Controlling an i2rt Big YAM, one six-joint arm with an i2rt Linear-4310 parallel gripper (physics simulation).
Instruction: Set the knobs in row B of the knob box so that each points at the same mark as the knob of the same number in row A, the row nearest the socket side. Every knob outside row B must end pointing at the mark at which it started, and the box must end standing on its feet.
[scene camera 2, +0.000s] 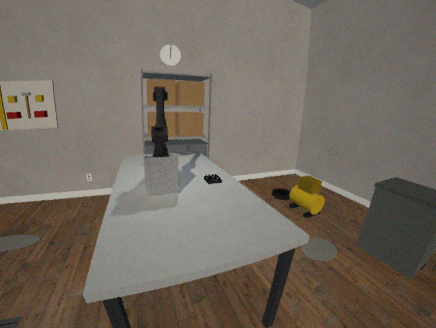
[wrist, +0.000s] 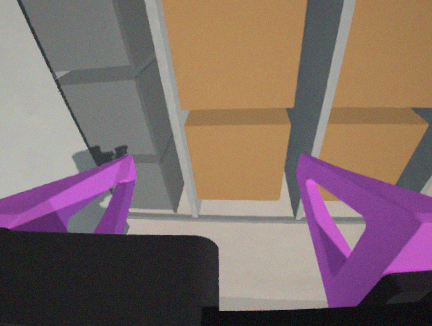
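Pixels of known places: gripper, fingertip midpoint: (wrist: 216, 163); arm's base at its link origin: (scene camera 2: 160, 156).
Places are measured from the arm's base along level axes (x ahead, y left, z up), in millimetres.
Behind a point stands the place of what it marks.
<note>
The knob box (scene camera 2: 212, 178) {z -196, x 369, y -12 mm} is a small black block with small bumps on top, on the table near its right edge in the scene view. It is too small there to tell its rows, its knobs or where they point. My gripper (wrist: 216, 163) {z 90, x 177, y 792 mm} is open, with its two purple fingers wide apart and no object between them. The arm stands upright to the left of the knob box in the scene view, well apart from it; the fingers cannot be made out there. The wrist view faces the shelf unit; a small dark shape (wrist: 107, 153) beside the left finger cannot be identified.
A pale grey block (scene camera 2: 161, 174) {z -95, x -15, y -73 mm} stands on the table (scene camera 2: 190, 235) {z -233, x 6, y -523 mm} in front of the arm's base. Behind the table is a shelf rack (scene camera 2: 210, 117) with brown boxes (scene camera 2: 191, 94) (wrist: 237, 160). A yellow machine (scene camera 2: 307, 198) and a grey cabinet (scene camera 2: 400, 225) stand on the floor at right.
</note>
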